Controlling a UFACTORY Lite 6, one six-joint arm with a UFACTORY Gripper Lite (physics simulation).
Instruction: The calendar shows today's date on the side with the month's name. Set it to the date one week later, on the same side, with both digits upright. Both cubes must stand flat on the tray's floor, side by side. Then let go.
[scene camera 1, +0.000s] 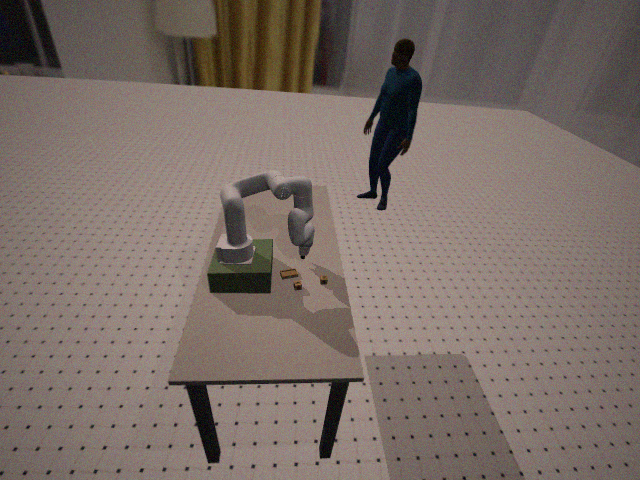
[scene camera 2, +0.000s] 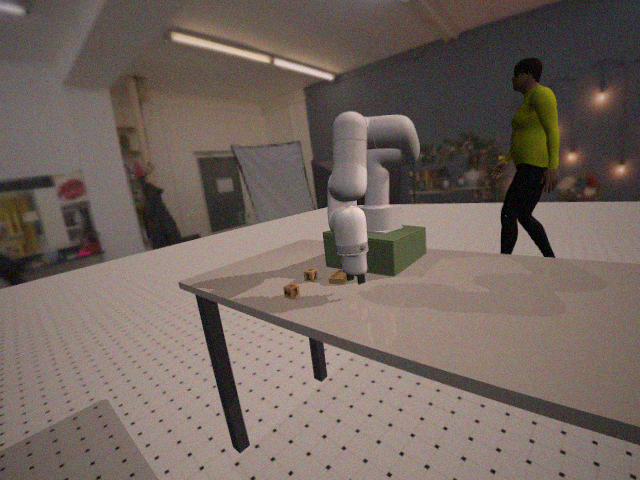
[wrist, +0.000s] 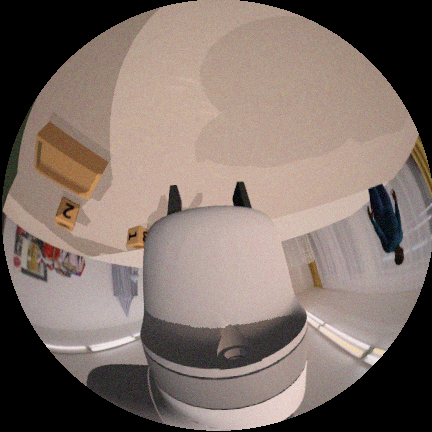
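A small wooden tray (scene camera 1: 289, 276) (scene camera 2: 338, 280) (wrist: 79, 146) lies on the table beside the green block, with no cube in it. No month's name is readable. One wooden cube (scene camera 1: 297, 285) (scene camera 2: 310, 274) (wrist: 66, 214) lies on the table close to the tray; in the wrist view it shows a tilted black 2. The other cube (scene camera 1: 323, 279) (scene camera 2: 291, 290) (wrist: 136, 237) lies farther from the block; a sideways 1 shows, and another digit is partly hidden by the gripper's body. My gripper (scene camera 1: 302, 256) (scene camera 2: 356, 279) (wrist: 208, 196) is open and empty above the table, apart from tray and cubes.
The arm's base stands on a green block (scene camera 1: 240, 282) (scene camera 2: 408, 248) behind the tray. The table (scene camera 1: 268, 346) (scene camera 2: 439, 330) has its long edge beyond the farther cube. A person (scene camera 1: 398, 103) in blue stands on the floor beyond the table, and one (scene camera 2: 535, 129) in yellow stands behind it.
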